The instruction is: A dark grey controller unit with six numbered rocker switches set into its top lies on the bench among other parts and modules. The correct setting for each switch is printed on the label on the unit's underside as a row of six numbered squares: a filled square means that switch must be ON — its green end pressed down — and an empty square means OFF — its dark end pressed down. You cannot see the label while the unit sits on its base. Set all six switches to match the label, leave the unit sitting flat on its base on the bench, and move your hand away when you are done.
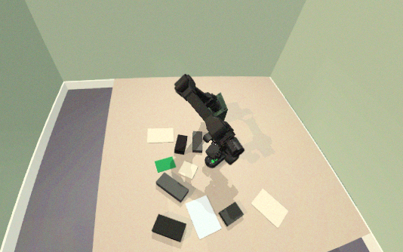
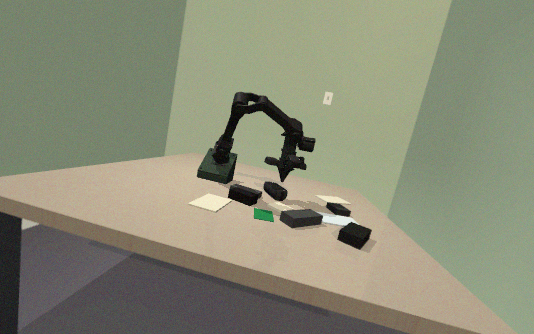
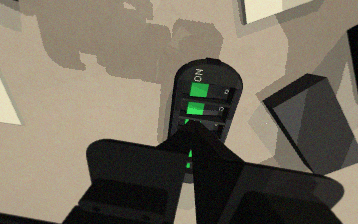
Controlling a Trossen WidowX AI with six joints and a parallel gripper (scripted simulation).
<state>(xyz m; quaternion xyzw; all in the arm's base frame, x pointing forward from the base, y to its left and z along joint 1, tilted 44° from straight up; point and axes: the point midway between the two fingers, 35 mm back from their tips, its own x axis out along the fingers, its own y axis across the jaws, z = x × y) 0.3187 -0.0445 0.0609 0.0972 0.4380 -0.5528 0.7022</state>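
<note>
Now: gripper tip 14 cm past the grey module, 7 cm to the left of it and 6 cm above it. Round my gripper tip: cream tile (2 cm ahead, 15 cm to the right, 7 cm below); then black block (13 cm behind, 16 cm to the right, 6 cm below); then grey block (10 cm ahead, 24 cm to the right, 6 cm below).
</note>
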